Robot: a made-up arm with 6 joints.
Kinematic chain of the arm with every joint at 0, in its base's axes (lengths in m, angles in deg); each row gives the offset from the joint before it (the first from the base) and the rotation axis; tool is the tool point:
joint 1: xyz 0 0 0.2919 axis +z
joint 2: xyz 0 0 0 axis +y
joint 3: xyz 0 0 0.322 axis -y
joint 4: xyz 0 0 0 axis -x
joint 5: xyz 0.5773 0 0 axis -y
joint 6: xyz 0 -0.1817 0 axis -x
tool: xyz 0 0 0
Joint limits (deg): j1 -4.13..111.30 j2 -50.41..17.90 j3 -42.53..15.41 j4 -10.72..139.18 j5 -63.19..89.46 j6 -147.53..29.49
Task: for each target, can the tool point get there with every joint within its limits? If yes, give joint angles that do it. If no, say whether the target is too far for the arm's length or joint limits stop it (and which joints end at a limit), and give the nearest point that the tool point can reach.
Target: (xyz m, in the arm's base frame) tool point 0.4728 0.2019 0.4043
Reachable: yes | joints 43.36 -10.54 -34.89 11.81 63.69 -32.07
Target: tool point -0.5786 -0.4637 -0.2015
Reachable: no: joint limits stop it (at a limit: joint 1, joint 2, joint 3, joint 4) | nearest point -0.3051 0.4039 0.1548 | short by 0.977 m
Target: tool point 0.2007 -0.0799 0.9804
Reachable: yes | joints 32.51 -44.67 3.09 15.25 63.86 -95.17
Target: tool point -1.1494 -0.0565 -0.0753
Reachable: no: too far | nearest point -0.3051 0.4039 0.1548 | short by 0.989 m
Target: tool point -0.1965 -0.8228 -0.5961
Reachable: no: too far | nearest point 0.3407 -0.2036 0.0795 | short by 1.062 m
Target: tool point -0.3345 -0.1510 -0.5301
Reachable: no: joint limits stop it (at a limit: joint 1, joint 2, joint 3, joint 4) | nearest point -0.3051 0.4039 0.1548 | short by 0.882 m
